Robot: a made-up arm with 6 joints.
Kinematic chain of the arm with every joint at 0, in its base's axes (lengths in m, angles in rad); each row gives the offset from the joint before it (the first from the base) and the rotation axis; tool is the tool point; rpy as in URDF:
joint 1: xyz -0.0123 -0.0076 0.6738 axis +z
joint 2: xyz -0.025 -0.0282 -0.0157 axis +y
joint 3: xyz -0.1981 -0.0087 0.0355 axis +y
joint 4: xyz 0.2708 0.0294 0.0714 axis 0.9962 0 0.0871
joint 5: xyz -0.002 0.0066 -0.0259 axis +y
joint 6: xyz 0.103 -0.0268 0.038 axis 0.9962 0 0.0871
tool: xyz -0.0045 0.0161 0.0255 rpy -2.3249 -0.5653 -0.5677
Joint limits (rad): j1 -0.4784..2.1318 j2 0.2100..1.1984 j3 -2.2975..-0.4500 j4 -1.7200..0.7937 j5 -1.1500..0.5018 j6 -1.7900..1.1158
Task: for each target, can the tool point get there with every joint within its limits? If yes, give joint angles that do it. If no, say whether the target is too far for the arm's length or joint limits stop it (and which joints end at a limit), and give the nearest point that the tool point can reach.
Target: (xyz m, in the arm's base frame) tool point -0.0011 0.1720 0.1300
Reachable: no: joint limits stop it (at a limit: joint 2, joint 3, joint 5, joint 6) | nearest point 0.0009 0.2041 0.6138 | short by 0.485 m
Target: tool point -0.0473 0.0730 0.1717
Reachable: no: joint limits stop it (at a limit: joint 2, joint 3, joint 5, joint 6) | nearest point -0.0968 0.1869 0.6138 | short by 0.459 m
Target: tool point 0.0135 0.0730 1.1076
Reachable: yes | joints 1.1905 0.9087 -1.3920 -0.0459 -0.8594 -1.0163
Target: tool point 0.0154 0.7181 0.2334
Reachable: no: too far | nearest point -0.0022 0.2573 0.6386 | short by 0.614 m
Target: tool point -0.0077 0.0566 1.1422
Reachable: yes | joints 1.6920 0.9691 -1.6092 0.1917 -0.8563 -1.4548
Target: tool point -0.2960 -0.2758 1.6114
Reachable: no: too far | nearest point -0.1845 -0.1704 1.2109 | short by 0.429 m
